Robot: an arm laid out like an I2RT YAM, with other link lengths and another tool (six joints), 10 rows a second.
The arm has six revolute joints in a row. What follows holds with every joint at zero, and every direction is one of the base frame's. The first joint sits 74.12 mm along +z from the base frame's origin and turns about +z. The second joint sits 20.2 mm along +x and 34.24 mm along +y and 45.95 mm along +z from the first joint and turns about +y. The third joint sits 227.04 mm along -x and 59.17 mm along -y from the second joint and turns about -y. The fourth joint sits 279.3 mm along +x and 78.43 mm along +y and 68.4 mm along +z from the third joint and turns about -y. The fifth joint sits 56.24 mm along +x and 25.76 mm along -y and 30.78 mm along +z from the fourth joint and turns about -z. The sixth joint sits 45.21 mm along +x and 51.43 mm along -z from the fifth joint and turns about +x. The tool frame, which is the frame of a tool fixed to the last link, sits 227 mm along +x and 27 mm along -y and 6 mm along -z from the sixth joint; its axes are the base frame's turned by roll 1.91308, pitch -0.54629 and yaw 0.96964 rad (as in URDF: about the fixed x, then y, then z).
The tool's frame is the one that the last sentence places.
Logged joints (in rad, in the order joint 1, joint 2, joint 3, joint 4, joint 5, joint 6), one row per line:
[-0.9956 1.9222 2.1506 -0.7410 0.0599 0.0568]
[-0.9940 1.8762 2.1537 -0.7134 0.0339 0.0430]
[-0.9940 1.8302 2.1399 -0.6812 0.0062 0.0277]
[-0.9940 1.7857 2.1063 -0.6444 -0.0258 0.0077]
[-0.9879 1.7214 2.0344 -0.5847 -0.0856 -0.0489]
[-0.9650 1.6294 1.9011 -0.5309 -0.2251 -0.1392]
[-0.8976 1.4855 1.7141 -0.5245 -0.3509 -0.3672]
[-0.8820 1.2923 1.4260 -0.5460 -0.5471 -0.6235]
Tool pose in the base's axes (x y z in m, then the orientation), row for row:
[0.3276 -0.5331 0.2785 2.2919 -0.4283 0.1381]
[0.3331 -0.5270 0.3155 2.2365 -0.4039 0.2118]
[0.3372 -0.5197 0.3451 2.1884 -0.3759 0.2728]
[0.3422 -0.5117 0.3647 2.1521 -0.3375 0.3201]
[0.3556 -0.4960 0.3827 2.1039 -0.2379 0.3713]
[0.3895 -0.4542 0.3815 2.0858 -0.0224 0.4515]
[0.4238 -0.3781 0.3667 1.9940 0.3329 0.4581]
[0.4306 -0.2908 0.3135 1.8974 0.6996 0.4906]
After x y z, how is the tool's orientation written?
As a rotation vector, in radians.
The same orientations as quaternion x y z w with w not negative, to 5 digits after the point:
[0.90267 -0.16869 0.05439 0.39215]
[0.89083 -0.16088 0.08436 0.41645]
[0.87988 -0.15114 0.10968 0.43697]
[0.87149 -0.13667 0.12962 0.45280]
[0.86079 -0.09733 0.15191 0.47590]
[0.85594 -0.00919 0.18528 0.48266]
[0.82785 0.13821 0.19019 0.50930]
[0.78656 0.29002 0.20338 0.50582]

